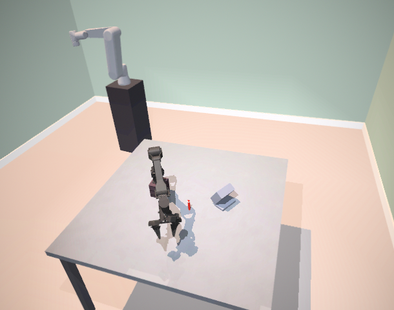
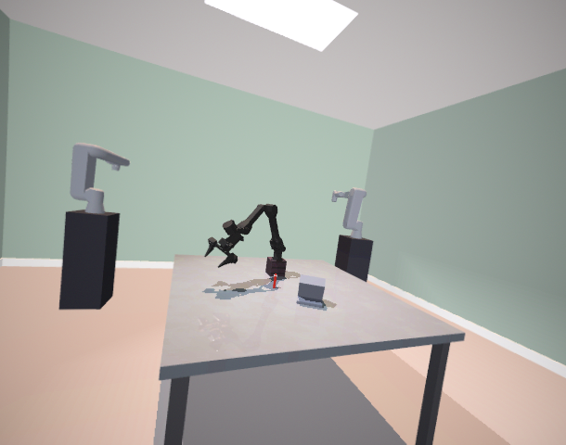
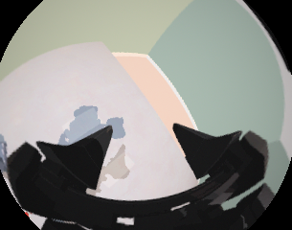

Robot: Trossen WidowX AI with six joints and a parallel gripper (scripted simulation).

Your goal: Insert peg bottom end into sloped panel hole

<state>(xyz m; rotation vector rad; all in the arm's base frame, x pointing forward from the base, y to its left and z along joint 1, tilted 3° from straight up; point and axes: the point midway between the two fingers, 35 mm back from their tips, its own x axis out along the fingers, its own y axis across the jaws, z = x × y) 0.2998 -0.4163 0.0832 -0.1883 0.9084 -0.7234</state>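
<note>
Right now my gripper tip is 50 mm past the red peg, 360 mm to the right of it and 90 mm above it. Round my gripper tip: sloped grey panel: 140 mm ahead, 510 mm to the left, 70 mm below.
</note>
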